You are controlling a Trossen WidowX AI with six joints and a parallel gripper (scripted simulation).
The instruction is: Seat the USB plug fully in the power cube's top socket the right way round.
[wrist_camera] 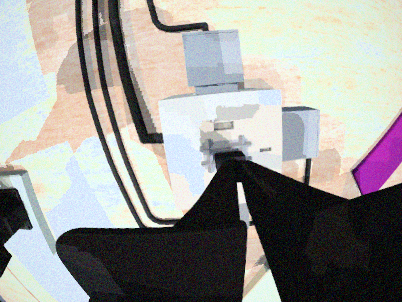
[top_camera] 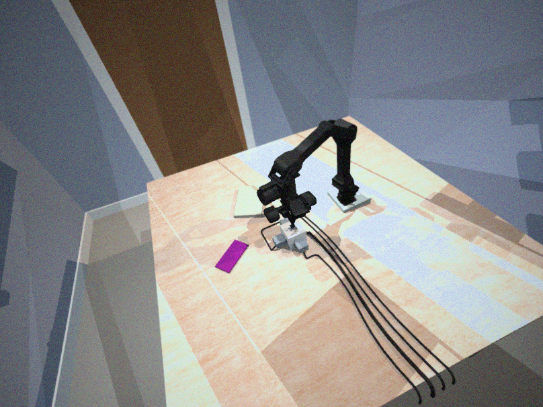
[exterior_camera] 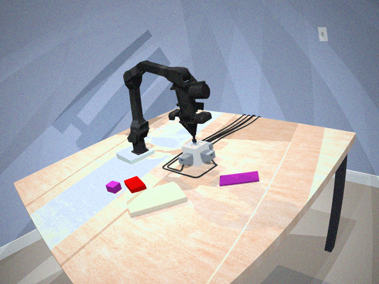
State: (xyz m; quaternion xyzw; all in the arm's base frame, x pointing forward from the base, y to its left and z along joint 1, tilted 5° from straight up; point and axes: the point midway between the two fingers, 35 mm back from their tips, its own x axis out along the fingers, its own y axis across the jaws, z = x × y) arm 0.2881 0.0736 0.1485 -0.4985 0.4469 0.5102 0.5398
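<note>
Now: gripper tip 2 cm above the USB plug. From my gripper tip the other things lie so: pale flat board 8 cm ahead, 31 cm to the right, 10 cm below; then red block 7 cm behind, 28 cm to the right, 10 cm below; then purple flat slab 25 cm ahead, 5 cm to the right, 11 cm below.
</note>
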